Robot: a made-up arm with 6 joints. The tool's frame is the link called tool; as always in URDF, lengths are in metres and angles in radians.
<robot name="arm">
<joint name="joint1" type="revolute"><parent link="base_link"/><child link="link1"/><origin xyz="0 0 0.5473"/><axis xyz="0 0 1"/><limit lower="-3.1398" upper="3.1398"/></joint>
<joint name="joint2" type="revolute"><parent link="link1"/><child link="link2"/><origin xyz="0 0 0"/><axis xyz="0 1 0"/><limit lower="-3.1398" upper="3.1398"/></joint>
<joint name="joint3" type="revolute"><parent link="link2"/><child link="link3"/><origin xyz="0 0 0.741"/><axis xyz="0 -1 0"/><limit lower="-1.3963" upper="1.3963"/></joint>
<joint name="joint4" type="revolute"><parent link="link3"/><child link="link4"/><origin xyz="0 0 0"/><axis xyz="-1 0 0"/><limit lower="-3.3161" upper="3.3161"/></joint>
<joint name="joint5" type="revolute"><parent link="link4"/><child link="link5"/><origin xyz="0.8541 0 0"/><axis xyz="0 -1 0"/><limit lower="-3.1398" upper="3.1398"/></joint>
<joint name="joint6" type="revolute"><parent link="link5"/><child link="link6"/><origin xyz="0 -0.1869 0"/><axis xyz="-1 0 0"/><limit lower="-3.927" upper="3.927"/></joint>
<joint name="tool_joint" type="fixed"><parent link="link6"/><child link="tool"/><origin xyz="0 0 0"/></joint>
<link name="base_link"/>
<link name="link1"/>
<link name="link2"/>
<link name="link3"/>
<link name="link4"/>
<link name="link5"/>
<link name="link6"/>
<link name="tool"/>
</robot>
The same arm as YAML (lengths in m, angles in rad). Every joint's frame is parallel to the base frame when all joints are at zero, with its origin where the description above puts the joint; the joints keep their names.
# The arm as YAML. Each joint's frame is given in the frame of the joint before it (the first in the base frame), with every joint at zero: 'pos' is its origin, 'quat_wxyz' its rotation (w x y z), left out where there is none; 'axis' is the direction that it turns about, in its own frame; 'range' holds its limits. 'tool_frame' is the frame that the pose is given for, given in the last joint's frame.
length_unit: m
angle_unit: rad
joints:
  - joint: joint1
    pos: [0.0, 0.0, 0.5473]
    axis: [0.0, 0.0, 1.0]
    range: [-3.1398, 3.1398]
  - joint: joint2
    pos: [0.0, 0.0, 0.0]
    axis: [0.0, 1.0, 0.0]
    range: [-3.1398, 3.1398]
  - joint: joint3
    pos: [0.0, 0.0, 0.741]
    axis: [0.0, -1.0, 0.0]
    range: [-1.3963, 1.3963]
  - joint: joint4
    pos: [0.0, 0.0, 0.0]
    axis: [-1.0, 0.0, 0.0]
    range: [-3.3161, 3.3161]
  - joint: joint5
    pos: [0.8541, 0.0, 0.0]
    axis: [0.0, -1.0, 0.0]
    range: [-3.1398, 3.1398]
  - joint: joint6
    pos: [0.0, -0.1869, 0.0]
    axis: [-1.0, 0.0, 0.0]
    range: [-3.927, 3.927]
tool_frame:
  pos: [0.0, 0.0, 0.0]

